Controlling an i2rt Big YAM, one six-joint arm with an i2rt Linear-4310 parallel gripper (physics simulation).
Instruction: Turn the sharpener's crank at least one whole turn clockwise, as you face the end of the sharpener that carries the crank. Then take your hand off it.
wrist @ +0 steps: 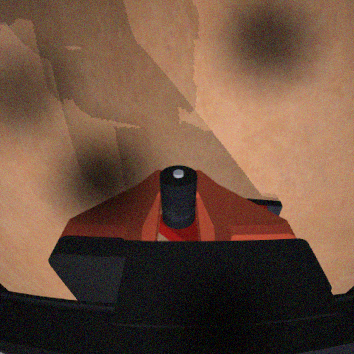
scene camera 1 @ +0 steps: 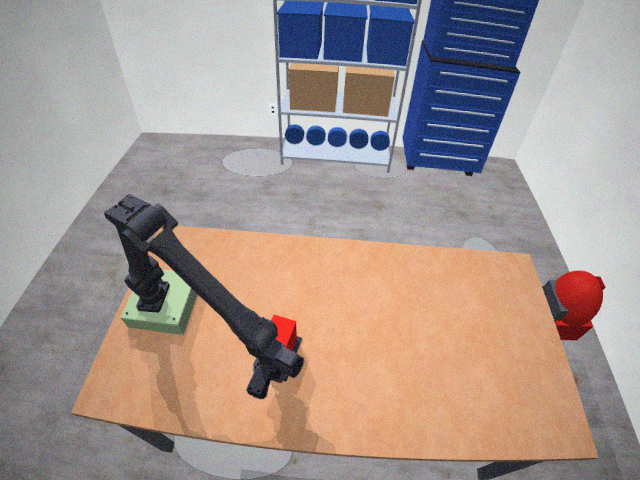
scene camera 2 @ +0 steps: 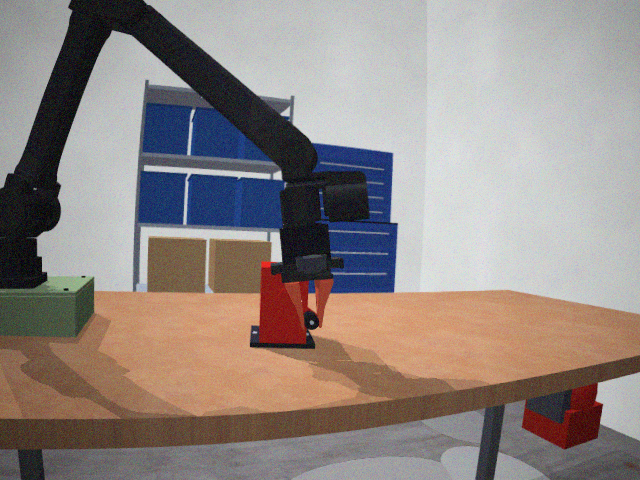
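Where they show: gripper, fingertip midpoint: (wrist: pixel 177 177) (scene camera 1: pixel 279 379) (scene camera 2: pixel 311 328); arm's base, link origin: (scene camera 1: pixel 154 297) (scene camera 2: pixel 17 284).
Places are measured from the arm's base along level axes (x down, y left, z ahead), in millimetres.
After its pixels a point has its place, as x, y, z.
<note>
The sharpener (scene camera 1: pixel 285 330) @(-58, -112, 482) (scene camera 2: pixel 279 310) @(9, -178, 440) is a red upright block on a dark base plate, standing on the table. Its crank ends in a black cylindrical knob (scene camera 2: pixel 311 320) @(12, -245, 468) (wrist: pixel 178 200) @(4, -235, 470) with a light pin in its end, low on the sharpener's right side in the scene camera 2 view. My gripper (scene camera 2: pixel 312 322) @(26, -236, 473) (wrist: pixel 177 177) @(26, -236, 473) points down with its orange fingers shut on the knob, one on each side. In the scene camera 1 view the arm's wrist hides the fingers, the knob and part of the sharpener. The crank's arm is mostly hidden behind the fingers.
The arm stands on a green base block (scene camera 1: pixel 155 322) @(1, -96, 39) (scene camera 2: pixel 85 310) @(45, 0, 123) at the left of the wooden table (scene camera 1: pixel 413 335) @(70, -37, 910) (scene camera 2: pixel 439 330) @(70, -128, 789). A red object with a grey part (scene camera 1: pixel 578 298) (scene camera 2: pixel 581 418) is beyond the table's right edge. Shelving and a blue drawer cabinet (scene camera 1: pixel 454 113) (scene camera 2: pixel 361 248) stand behind.
</note>
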